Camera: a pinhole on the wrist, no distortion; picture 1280 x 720 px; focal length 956.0 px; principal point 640.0 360.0 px. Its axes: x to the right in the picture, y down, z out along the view. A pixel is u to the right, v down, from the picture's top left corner.
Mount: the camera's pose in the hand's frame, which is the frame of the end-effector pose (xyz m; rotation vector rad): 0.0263 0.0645 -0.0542 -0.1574 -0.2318 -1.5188
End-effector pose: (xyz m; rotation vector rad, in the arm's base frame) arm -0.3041 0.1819 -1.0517 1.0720 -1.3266 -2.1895
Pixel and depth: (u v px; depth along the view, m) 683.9 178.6 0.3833
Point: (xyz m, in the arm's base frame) -0.5139 0.3440 -0.8186
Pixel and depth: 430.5 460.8 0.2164
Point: -0.4494 0.1633 -0.8849
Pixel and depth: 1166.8 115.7 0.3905
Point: -0.5283 0.4831 -0.9610
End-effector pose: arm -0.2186 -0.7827 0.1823 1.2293 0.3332 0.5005
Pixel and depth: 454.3 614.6 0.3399
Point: -0.0454 -0.8897 0.4710
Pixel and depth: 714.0 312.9 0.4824
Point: -0.0525 -1.0984 0.4499
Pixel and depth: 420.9 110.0 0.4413
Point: -0.1932 -1.0560 0.5374
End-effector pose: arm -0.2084 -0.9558 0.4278 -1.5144 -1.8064 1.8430
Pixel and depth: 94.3 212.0 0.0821
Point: -0.1546 -0.9934 0.3152
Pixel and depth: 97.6 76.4 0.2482
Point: -0.1490 -1.1680 0.2173
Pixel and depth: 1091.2 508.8 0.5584
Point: -0.6727 -1.2463 0.2884
